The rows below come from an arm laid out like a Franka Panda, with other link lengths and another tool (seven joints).
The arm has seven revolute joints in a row. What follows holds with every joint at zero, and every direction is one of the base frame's. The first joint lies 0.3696 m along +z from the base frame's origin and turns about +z. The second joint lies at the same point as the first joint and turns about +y. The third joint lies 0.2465 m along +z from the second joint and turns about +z. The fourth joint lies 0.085 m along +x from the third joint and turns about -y. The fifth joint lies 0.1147 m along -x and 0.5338 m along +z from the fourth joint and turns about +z. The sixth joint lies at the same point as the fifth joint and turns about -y. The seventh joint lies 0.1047 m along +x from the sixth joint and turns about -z. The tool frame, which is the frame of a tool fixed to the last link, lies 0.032 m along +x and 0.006 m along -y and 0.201 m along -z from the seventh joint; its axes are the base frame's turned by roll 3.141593, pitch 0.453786 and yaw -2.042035 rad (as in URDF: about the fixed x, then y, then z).
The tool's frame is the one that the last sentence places.
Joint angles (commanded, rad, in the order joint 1, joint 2, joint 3, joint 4, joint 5, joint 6, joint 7), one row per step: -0.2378, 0.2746, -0.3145, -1.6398, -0.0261, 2.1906, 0.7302; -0.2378, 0.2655, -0.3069, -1.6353, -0.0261, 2.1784, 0.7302; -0.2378, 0.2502, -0.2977, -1.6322, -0.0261, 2.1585, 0.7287; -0.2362, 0.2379, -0.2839, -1.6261, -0.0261, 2.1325, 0.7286; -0.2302, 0.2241, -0.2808, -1.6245, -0.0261, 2.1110, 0.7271; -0.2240, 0.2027, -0.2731, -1.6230, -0.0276, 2.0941, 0.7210; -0.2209, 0.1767, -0.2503, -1.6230, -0.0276, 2.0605, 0.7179; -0.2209, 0.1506, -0.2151, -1.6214, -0.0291, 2.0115, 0.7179
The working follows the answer.
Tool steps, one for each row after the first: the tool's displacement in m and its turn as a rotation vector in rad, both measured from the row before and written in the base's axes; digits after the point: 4 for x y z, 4 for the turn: 0.0026, 0.0058, 0.0080, 0.0037, -0.0027, 0.0064; 0.0017, 0.0076, 0.0106, 0.0067, -0.0006, 0.0086; 0.0039, 0.0123, 0.0090, 0.0100, 0.0046, 0.0131; 0.0008, 0.0080, 0.0085, 0.0067, 0.0041, 0.0086; 0.0029, 0.0111, 0.0153, 0.0015, -0.0058, 0.0186; 0.0042, 0.0211, 0.0143, 0.0131, 0.0041, 0.0259; 0.0044, 0.0286, 0.0128, 0.0189, 0.0166, 0.0319
Tool pose at each row, in the base's axes (x y z in m, rotation vector in rad; rounded; the steps above come from the unrounded poses): 0.7266, -0.4700, 0.3667, 0.1207, 2.4558, -0.3263; 0.7292, -0.4642, 0.3747, 0.1148, 2.4538, -0.3187; 0.7309, -0.4566, 0.3853, 0.1072, 2.4543, -0.3066; 0.7349, -0.4444, 0.3943, 0.0948, 2.4603, -0.2892; 0.7356, -0.4364, 0.4028, 0.0865, 2.4653, -0.2777; 0.7386, -0.4252, 0.4181, 0.0649, 2.4593, -0.2672; 0.7428, -0.4042, 0.4324, 0.0381, 2.4644, -0.2402; 0.7472, -0.3756, 0.4452, 0.0049, 2.4818, -0.2042

